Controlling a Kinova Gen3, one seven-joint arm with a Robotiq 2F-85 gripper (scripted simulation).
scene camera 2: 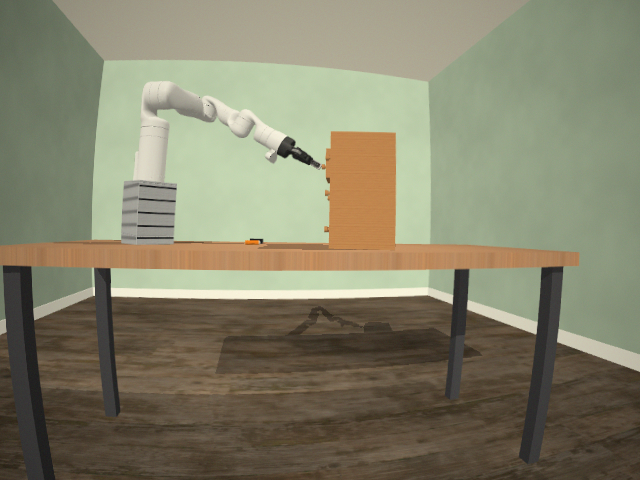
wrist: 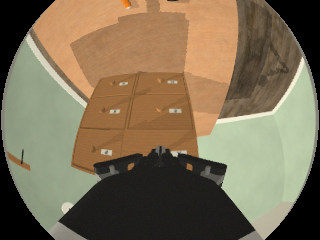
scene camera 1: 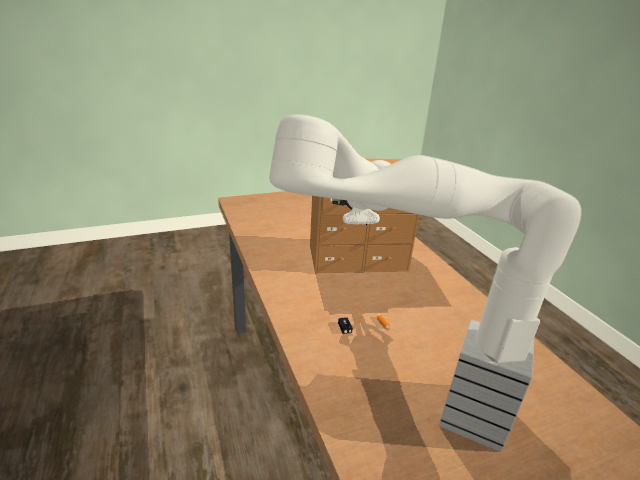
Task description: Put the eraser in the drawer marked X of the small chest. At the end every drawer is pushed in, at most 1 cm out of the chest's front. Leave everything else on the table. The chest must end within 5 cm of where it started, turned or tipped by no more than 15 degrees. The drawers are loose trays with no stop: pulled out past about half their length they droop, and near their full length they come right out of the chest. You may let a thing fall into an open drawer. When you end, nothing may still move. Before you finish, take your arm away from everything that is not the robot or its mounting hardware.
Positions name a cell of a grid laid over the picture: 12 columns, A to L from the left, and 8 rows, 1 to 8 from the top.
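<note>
The gripper is at (wrist: G6) in the scene, with a drawer (wrist: F5) and another drawer (wrist: D5) also visible.
</note>
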